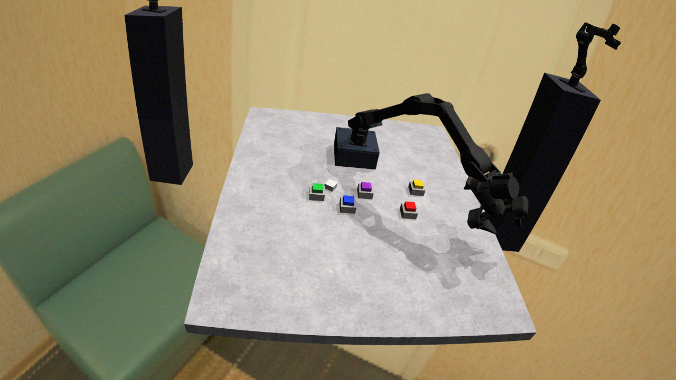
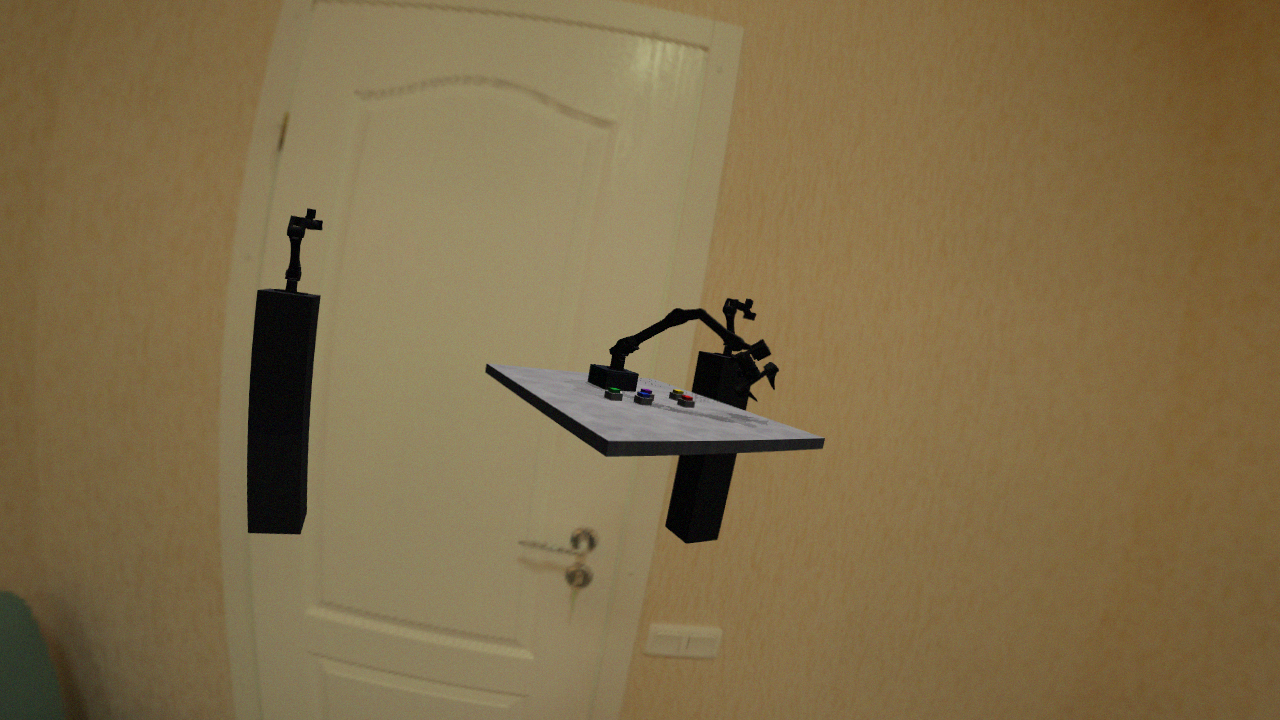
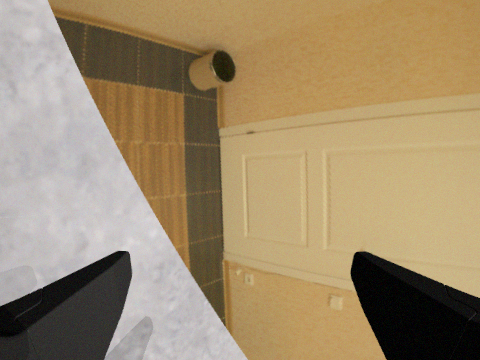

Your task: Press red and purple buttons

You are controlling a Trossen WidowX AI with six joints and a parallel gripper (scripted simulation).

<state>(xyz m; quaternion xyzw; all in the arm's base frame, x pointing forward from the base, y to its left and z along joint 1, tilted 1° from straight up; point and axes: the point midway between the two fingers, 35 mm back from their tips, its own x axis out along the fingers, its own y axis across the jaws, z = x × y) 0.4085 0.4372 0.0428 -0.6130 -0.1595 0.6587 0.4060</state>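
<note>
The red button is 29 cm to the right of my gripper tip, 13 cm behind it and 6 cm below it. From my gripper tip the other things lie so: purple button: 43 cm to the right, 20 cm behind, 6 cm below; blue button: 49 cm to the right, 12 cm behind, 6 cm below; yellow button: 25 cm behind, 24 cm to the right, 6 cm below.
</note>
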